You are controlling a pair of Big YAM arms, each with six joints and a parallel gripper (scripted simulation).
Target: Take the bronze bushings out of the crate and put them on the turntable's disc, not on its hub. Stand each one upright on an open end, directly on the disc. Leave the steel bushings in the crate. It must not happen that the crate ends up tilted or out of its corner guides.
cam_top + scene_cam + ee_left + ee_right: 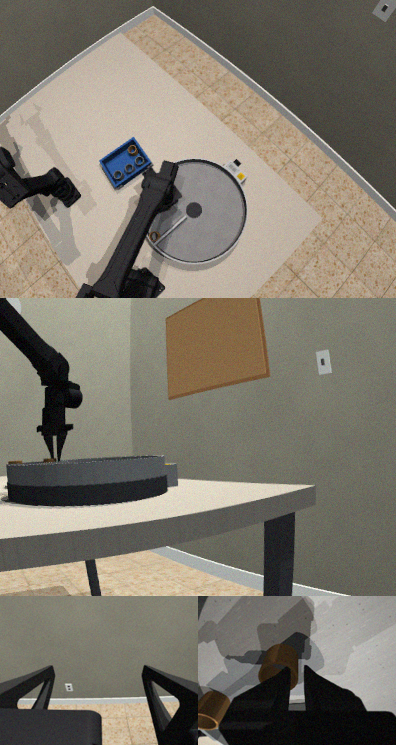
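Now: right hand 27 cm to the right of the blue crate, 6 cm above it and 1 cm past it. From my right hand the other things lie so: turntable disc 9 cm to the right, 5 cm ahead, 3 cm below.
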